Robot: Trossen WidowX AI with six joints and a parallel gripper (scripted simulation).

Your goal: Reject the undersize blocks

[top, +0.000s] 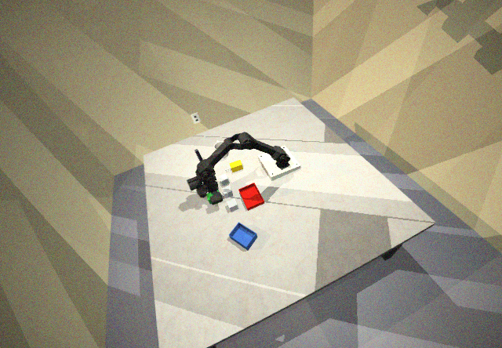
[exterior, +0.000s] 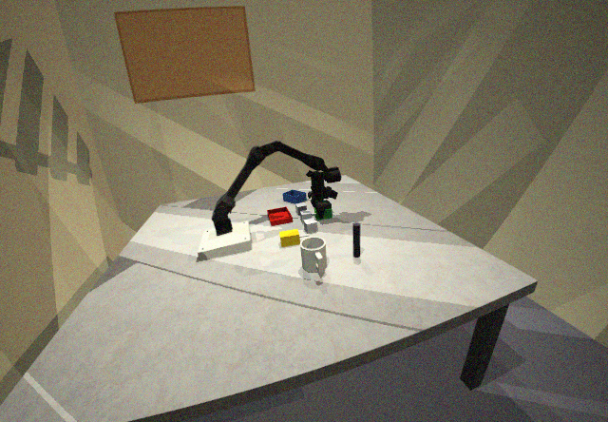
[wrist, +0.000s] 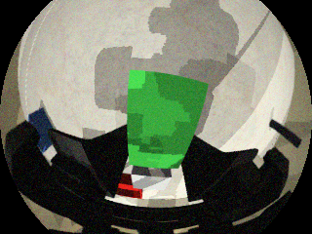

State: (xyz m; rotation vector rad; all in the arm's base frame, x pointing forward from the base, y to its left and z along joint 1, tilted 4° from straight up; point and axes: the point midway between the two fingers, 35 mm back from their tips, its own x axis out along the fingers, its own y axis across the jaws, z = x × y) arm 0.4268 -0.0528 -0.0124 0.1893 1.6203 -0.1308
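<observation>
Now: the steel block 6 cm behind my gripper tip, 1 cm to the left of it and 1 cm above it. The rest, counted from my gripper tip: green GO gauge 2 cm above, 1 cm behind; red reject tray 16 cm behind, 12 cm to the left; yellow block 17 cm behind, 14 cm to the right, 1 cm above.
</observation>
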